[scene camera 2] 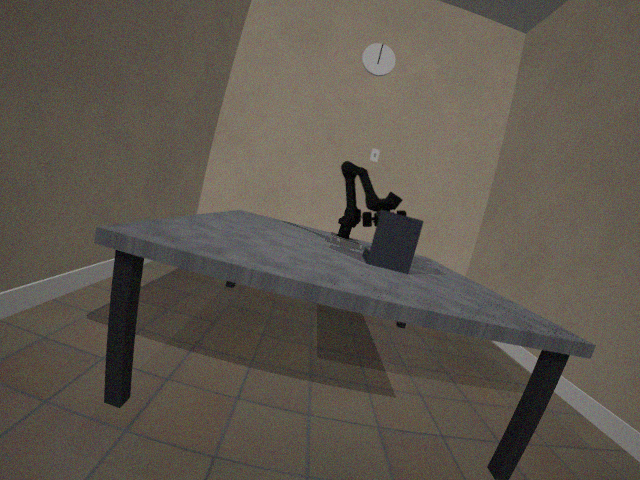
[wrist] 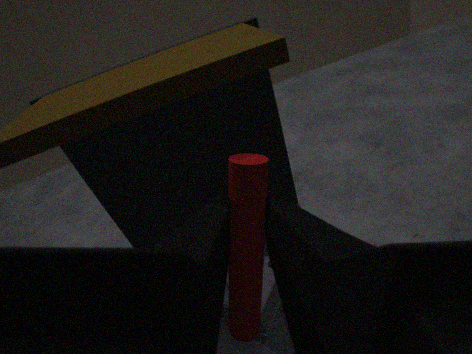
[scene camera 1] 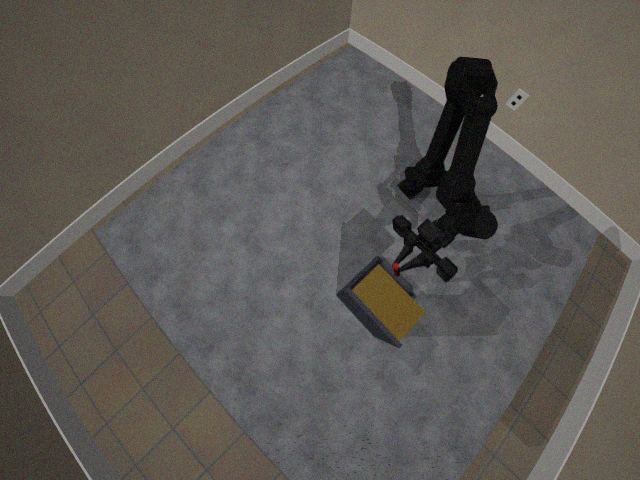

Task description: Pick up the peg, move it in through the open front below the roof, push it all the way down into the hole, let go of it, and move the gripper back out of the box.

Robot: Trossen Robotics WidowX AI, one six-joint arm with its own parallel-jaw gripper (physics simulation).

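Places are measured from the arm's base along level axes (x ahead, y left, z up), in metres.
Where they show: gripper, fingertip midpoint: [wrist: 246,204] [scene camera 1: 394,269]; arm's base at its link origin: [scene camera 2: 342,237] [scene camera 1: 410,187].
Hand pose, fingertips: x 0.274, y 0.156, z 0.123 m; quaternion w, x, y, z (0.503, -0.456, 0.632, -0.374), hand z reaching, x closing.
Things, the pixels of their top centre, and the offset from my fingertips. "*": a spot on its surface instead. Level surfaces: height alone.
- red peg at its top centre: [wrist: 213,177] [scene camera 1: 402,267] dx -0.008, dy +0.006, dz +0.022 m
- yellow roof at its top centre: [wrist: 124,90] [scene camera 1: 399,290] [scene camera 2: 397,214] dx +0.040, dy +0.036, dz +0.046 m
- box at a spot on its surface: [scene camera 1: 369,321] * dx +0.124, dy +0.055, dz -0.007 m
- grey table at its surface level: dz -0.156 m
The red peg [scene camera 1: 395,268] [wrist: 247,250] stands upright between the fingertips of my gripper [scene camera 1: 398,268] [wrist: 246,204], which is shut on it. In scene camera 1 the peg is at the edge of the box's open front, beside the yellow roof [scene camera 1: 388,302]. The box [scene camera 1: 369,321] [scene camera 2: 395,241] has dark grey walls. In the wrist view the yellow roof [wrist: 165,75] is at the upper left, above the dark inside of the box, beyond the peg. The hole is hidden in these views. In scene camera 2 the box's wall hides the peg and the fingertips.
The box stands on a grey table [scene camera 1: 248,258] [scene camera 2: 248,253]. The arm [scene camera 1: 467,149] [scene camera 2: 350,193] reaches from its base to the box's front side. The box's side walls rise on both sides of the opening, and the roof covers it from above.
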